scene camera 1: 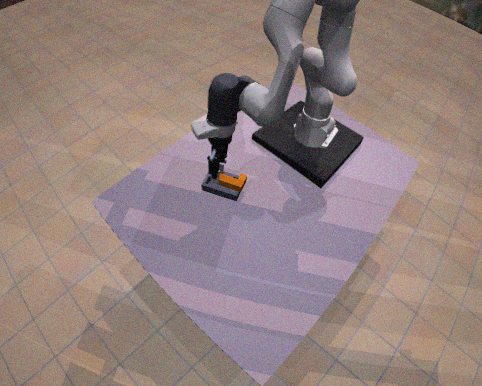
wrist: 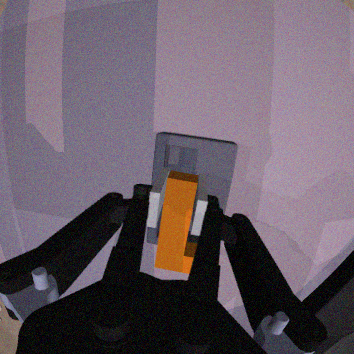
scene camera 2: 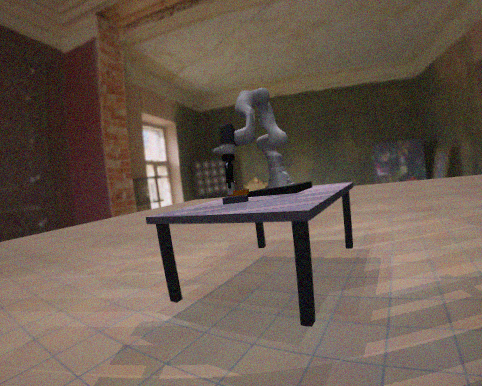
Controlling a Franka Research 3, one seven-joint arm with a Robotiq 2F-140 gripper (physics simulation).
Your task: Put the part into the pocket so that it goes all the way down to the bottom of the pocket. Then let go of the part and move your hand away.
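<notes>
The orange L-shaped part (scene camera 1: 232, 181) (scene camera 2: 241, 192) (wrist: 175, 235) is held over the grey block (scene camera 1: 219, 189) (scene camera 2: 235, 200) (wrist: 220, 162), which has the pocket in its top. My gripper (scene camera 1: 217, 173) (scene camera 2: 230, 191) (wrist: 181, 183) is shut on the part, with one pale pad on each side. The part stands higher than the block's rim and is shifted toward the block's end nearer the arm base. At the other end, some of the pocket shows uncovered in the wrist view. The part hides the rest of the pocket. Whether its underside touches the block cannot be told.
The block stands on the purple table (scene camera 1: 260, 310) (scene camera 2: 225, 216). The arm's black base plate (scene camera 1: 320, 172) (scene camera 2: 285, 190) lies behind and to the right of the block in the first scene view. Shadows fall across the table.
</notes>
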